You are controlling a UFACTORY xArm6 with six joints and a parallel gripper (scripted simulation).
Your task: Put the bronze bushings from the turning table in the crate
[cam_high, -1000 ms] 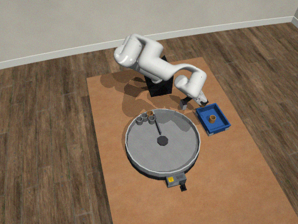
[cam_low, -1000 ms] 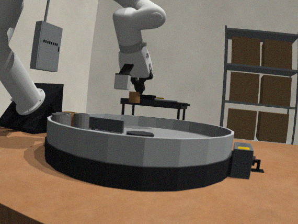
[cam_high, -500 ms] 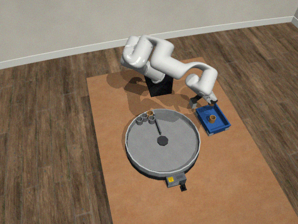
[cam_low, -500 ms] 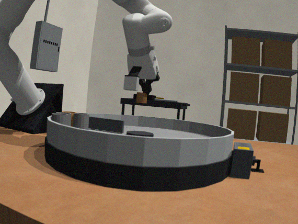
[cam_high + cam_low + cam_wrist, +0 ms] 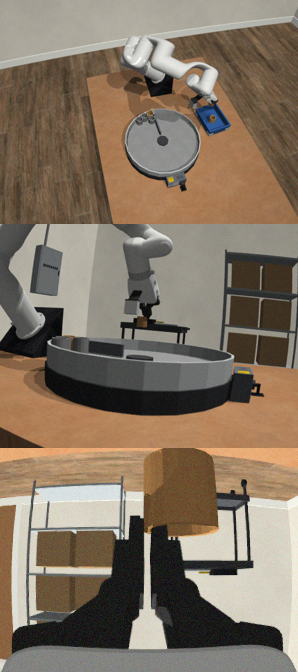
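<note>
Right now my hand is 15 cm above the blue crate, 3 cm short of it and 1 cm to the right of it. The rest, counted from my hand: turning table (35 cm to the right, 13 cm below, 13 cm ahead).
</note>
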